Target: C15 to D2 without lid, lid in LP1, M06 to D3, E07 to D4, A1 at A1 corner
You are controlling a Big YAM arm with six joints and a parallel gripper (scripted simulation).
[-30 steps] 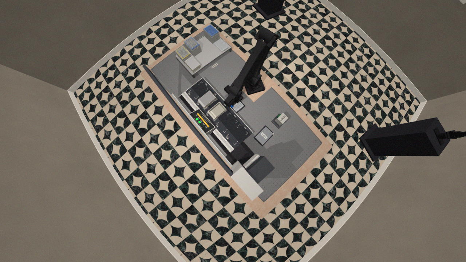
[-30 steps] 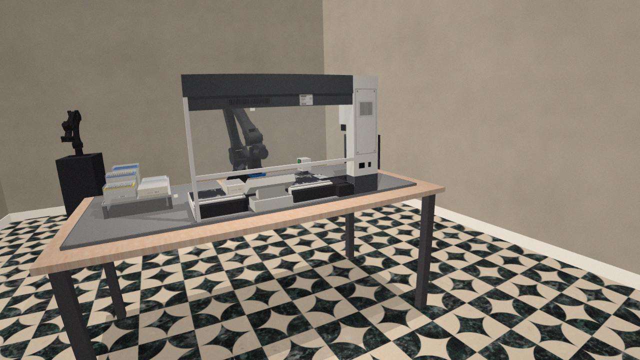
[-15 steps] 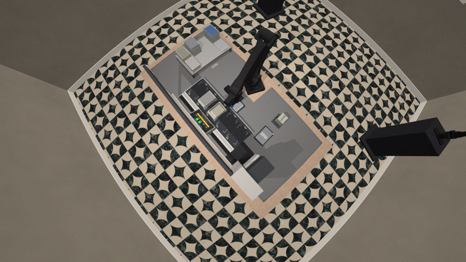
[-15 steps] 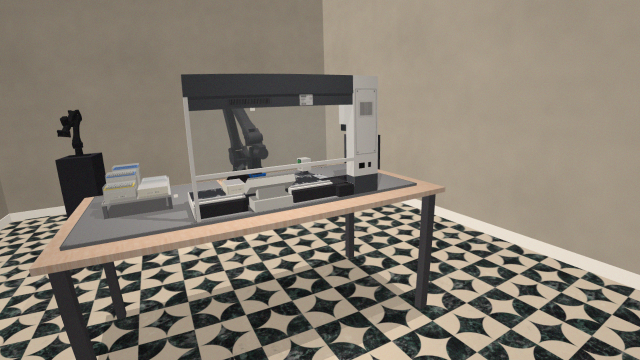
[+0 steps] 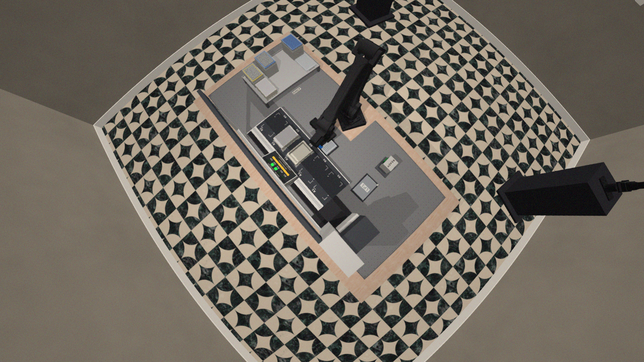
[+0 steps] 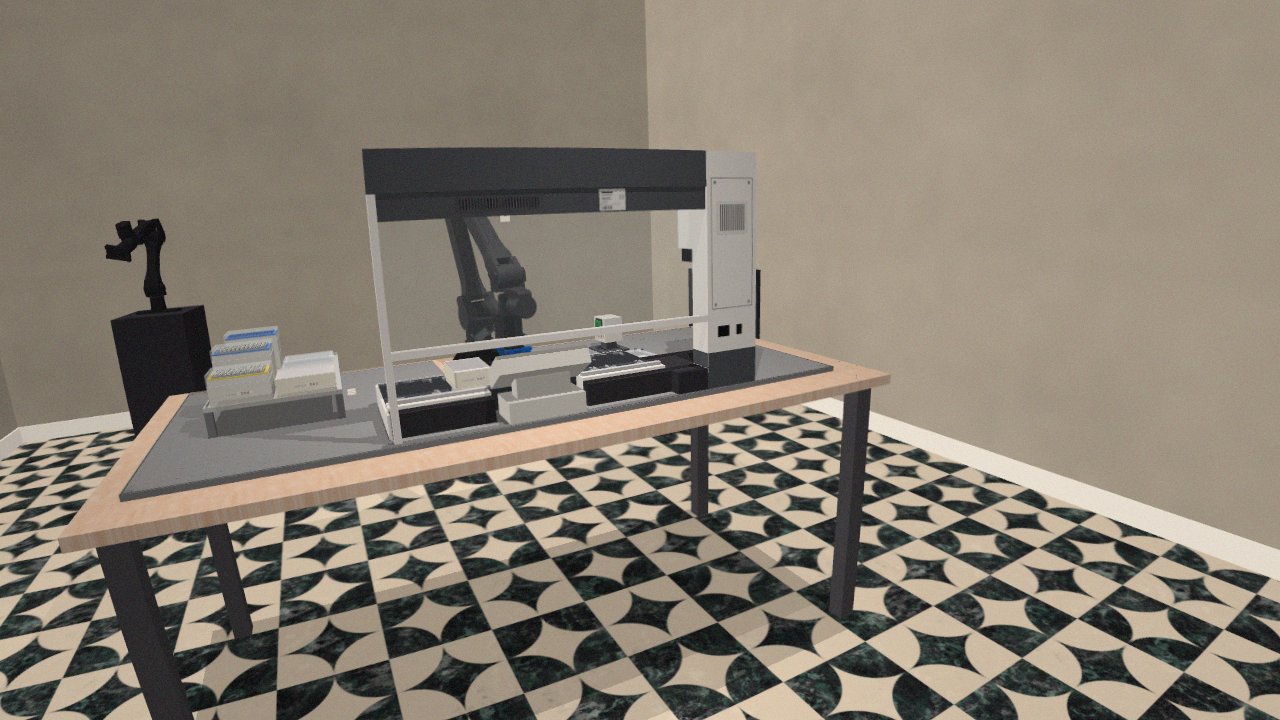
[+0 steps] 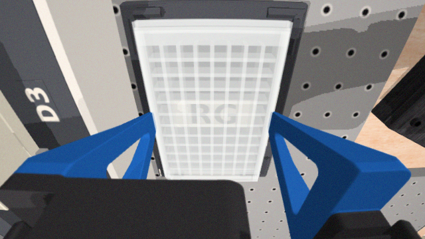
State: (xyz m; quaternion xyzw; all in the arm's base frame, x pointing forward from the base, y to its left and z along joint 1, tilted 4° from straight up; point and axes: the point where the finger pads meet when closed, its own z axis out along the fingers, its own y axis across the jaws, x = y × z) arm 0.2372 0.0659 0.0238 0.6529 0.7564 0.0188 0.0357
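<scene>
The regrip nest RG lies 2 cm below my hand. Also, from my hand: clear plate lid (5 cm behind, 36 cm to the left, 1 cm below); then cream one-well reservoir (17 cm ahead, 1 cm to the right, 3 cm above); then dark lid park LP1 (5 cm behind, 36 cm to the left, 2 cm below).
</scene>
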